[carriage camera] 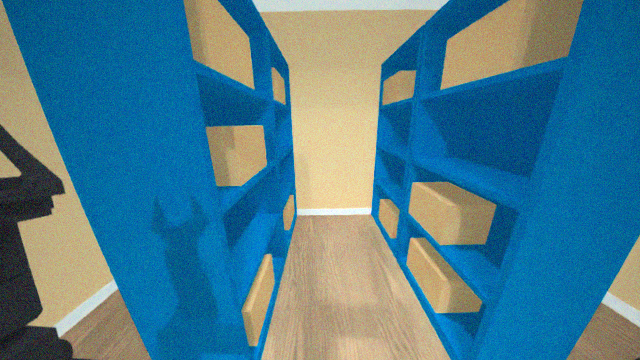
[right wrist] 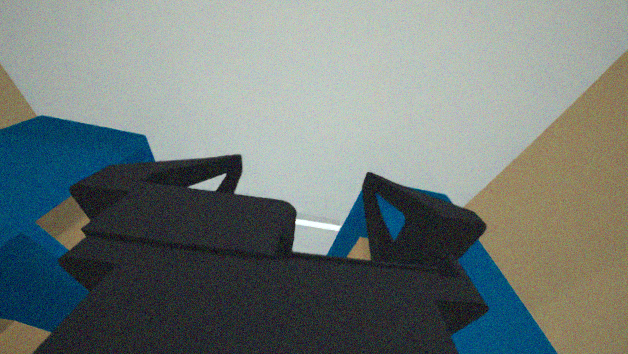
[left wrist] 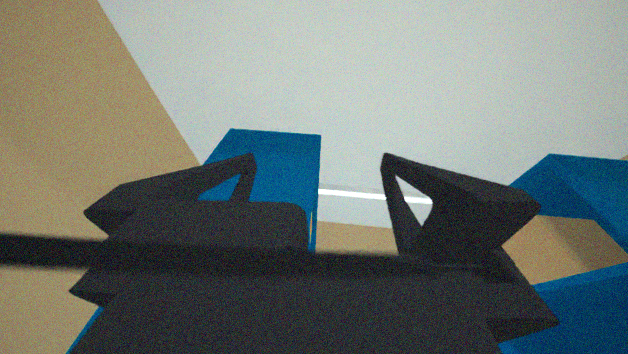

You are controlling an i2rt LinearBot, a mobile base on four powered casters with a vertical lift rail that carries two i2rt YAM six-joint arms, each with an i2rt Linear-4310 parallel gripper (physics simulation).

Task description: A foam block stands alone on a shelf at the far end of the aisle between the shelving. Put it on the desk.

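Places are measured from the left arm's base along level axes (x right, y ahead, z up), in metres.
Pixels of known places: left gripper, fingertip midpoint: (left wrist: 316,160); right gripper, fingertip midpoint: (right wrist: 304,170).
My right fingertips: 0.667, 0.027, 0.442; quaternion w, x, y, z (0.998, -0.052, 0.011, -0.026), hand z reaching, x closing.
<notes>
Ahead of a thing's pixels: the offset from my right fingertips to its top centre, as dx, dy, dz. Level surfaces: height alone.
The foam block and the desk do not show in any view. Blue shelving stands on both sides of an aisle in the carriage view: a left unit (carriage camera: 115,150) and a right unit (carriage camera: 575,175), both with tan boxes on several shelves. My left gripper (left wrist: 316,160) is open and empty; it points up toward the ceiling, with blue shelving behind it. Part of the left arm shows dark at the left edge of the carriage view. My right gripper (right wrist: 304,170) is open and empty, also pointing up, with shelving beyond it on both sides.
The wood floor {dz -1.292} (carriage camera: 335,280) of the aisle runs to a tan end wall (carriage camera: 335,150). Tan boxes (carriage camera: 237,155) (carriage camera: 450,212) stand inside the shelving on either side. A box {-0.897, +0.784, -0.946} (carriage camera: 259,300) at lower left and a box {+0.492, +1.010, -0.946} (carriage camera: 440,280) at lower right sit near the aisle.
</notes>
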